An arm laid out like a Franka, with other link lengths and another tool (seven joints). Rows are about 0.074 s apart.
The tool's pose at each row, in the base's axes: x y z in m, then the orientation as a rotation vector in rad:
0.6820 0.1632 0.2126 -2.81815 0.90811 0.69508
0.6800 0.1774 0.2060 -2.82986 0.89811 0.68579
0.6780 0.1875 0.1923 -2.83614 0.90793 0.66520
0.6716 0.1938 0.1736 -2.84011 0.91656 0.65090
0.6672 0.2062 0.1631 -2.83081 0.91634 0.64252
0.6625 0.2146 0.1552 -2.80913 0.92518 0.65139
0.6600 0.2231 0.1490 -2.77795 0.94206 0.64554
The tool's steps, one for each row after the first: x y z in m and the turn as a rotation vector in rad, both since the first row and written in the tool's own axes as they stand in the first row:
-0.0060 -0.0107 0.0099 -0.00525 0.00873 -0.00738
-0.0065 -0.0184 0.0252 -0.00372 0.02367 -0.00240
-0.0060 -0.0207 0.0458 -0.00263 0.03410 0.00229
-0.0110 -0.0288 0.0597 0.00871 0.03486 0.00138
-0.0152 -0.0333 0.0706 0.02302 0.02214 0.00790
-0.0187 -0.0391 0.0790 0.05017 0.01458 0.01884

